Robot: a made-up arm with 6 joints. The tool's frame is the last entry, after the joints.
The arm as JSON. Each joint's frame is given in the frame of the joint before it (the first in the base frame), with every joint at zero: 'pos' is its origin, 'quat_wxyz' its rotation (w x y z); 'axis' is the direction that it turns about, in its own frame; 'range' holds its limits. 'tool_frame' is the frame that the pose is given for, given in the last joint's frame.
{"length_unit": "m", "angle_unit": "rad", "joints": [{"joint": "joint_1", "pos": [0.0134, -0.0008, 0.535], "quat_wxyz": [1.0, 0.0, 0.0, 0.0], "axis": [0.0, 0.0, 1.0], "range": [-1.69, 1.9]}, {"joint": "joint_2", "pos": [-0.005, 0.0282, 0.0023], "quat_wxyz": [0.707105, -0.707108, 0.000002, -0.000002], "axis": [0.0, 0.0, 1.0], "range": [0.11, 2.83]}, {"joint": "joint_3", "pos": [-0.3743, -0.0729, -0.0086], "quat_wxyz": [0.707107, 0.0, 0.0, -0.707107], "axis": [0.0, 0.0, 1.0], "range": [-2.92, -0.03]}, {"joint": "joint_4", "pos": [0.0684, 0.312, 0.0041], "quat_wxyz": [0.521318, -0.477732, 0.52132, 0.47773], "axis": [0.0, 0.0, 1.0], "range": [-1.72, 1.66]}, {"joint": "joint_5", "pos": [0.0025, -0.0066, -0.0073], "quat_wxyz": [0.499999, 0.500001, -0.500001, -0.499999], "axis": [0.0, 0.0, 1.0], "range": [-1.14, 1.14]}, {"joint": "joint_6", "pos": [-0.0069, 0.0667, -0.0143], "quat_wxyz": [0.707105, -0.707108, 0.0, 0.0], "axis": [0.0, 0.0, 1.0], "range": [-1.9, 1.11]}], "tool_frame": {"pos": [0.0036, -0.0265, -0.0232], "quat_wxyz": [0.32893, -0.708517, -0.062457, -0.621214]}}
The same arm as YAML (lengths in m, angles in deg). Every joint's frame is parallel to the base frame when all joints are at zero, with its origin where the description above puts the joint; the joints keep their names.
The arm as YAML. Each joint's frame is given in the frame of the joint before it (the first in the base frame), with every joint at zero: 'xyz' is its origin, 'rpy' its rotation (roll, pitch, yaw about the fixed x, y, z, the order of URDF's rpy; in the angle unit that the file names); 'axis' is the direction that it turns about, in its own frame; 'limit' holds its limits. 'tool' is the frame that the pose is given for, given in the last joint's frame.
units:
  length: m
  angle: deg
joints:
  - name: joint_1
    type: revolute
    origin:
      xyz: [0.0134, -0.0008, 0.535]
      rpy: [0.0, 0.0, 0.0]
    axis: "+z"
    limit:
      lower: -96.83
      upper: 108.86
  - name: joint_2
    type: revolute
    origin:
      xyz: [-0.005, 0.0282, 0.0023]
      rpy: [0.0, 0.0, 0.0]
    axis: "+y"
    limit:
      lower: 6.3
      upper: 162.15
  - name: joint_3
    type: revolute
    origin:
      xyz: [-0.3743, -0.0086, 0.0729]
      rpy: [0.0, 0.0, 0.0]
    axis: "+y"
    limit:
      lower: -167.3
      upper: -1.72
  - name: joint_4
    type: revolute
    origin:
      xyz: [0.312, 0.0041, 0.0684]
      rpy: [0.0, 0.0, 0.0]
    axis: [0.9962, 0.0, 0.0871]
    limit:
      lower: -98.55
      upper: 95.11
  - name: joint_5
    type: revolute
    origin:
      xyz: [-0.0078, -0.0025, 0.0059]
      rpy: [0.0, 0.0, 0.0]
    axis: "+y"
    limit:
      lower: -65.32
      upper: 65.32
  - name: joint_6
    type: revolute
    origin:
      xyz: [0.067, -0.0143, -0.0011]
      rpy: [0.0, 0.0, 0.0]
    axis: [0.9962, 0.0, 0.0871]
    limit:
      lower: -108.86
      upper: 63.6
tool:
  origin:
    xyz: [-0.0234, 0.0265, 0.0016]
    rpy: [28.93, -17.44, 19.61]

